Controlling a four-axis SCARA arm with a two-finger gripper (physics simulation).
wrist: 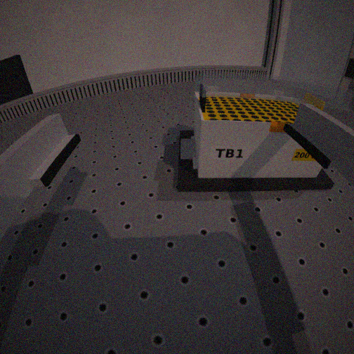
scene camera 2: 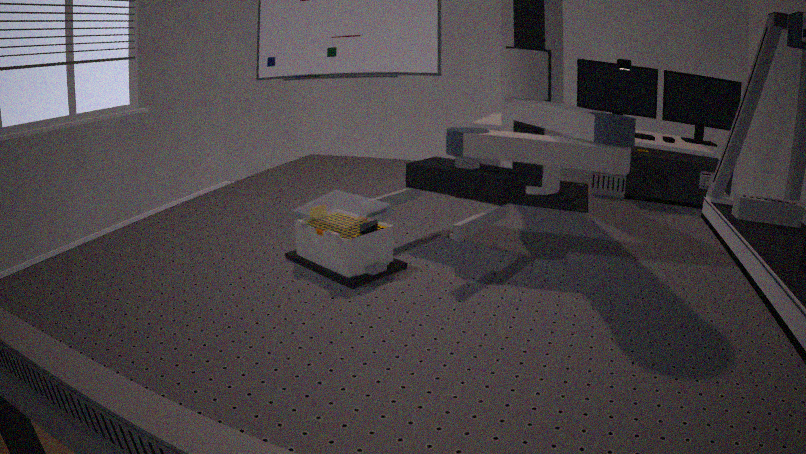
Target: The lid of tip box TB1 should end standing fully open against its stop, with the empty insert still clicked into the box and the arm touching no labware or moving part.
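Pixels of known places: gripper, fingertip midpoint: (scene camera 2: 404, 220); arm's base at its link origin: (scene camera 2: 529, 195).
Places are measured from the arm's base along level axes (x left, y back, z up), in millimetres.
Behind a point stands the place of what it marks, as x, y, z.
Observation:
Tip box TB1 (scene camera 2: 341, 250) @(-175, -632, 56) (wrist: 240, 145) is white and stands upright on a dark base plate (scene camera 2: 321, 271) @(-210, -627, 19) (wrist: 240, 185). The yellow insert (scene camera 2: 341, 223) @(-208, -565, 70) (wrist: 250, 108) with a grid of dark holes sits in its top. The translucent lid (scene camera 2: 345, 203) @(-201, -565, 100) lies low over the box in the scene view, not standing up; its exact angle is hard to tell. My gripper (scene camera 2: 421, 213) @(-116, -554, 81) (wrist: 184, 115) is open and empty, fingers wide apart. In the wrist view its right finger overlaps the box's right part; whether they touch is unclear. The left finger is well clear of the box.
The perforated table top (scene camera 2: 406, 360) @(-26, -791, 13) (wrist: 165, 265) carries the base plate and broad arm shadows. Dark low blocks (scene camera 2: 431, 174) show behind the gripper in the scene view. The arm (scene camera 2: 541, 147) @(59, -431, 182) reaches over from the right. A slotted table edge (wrist: 150, 79) runs behind the box.

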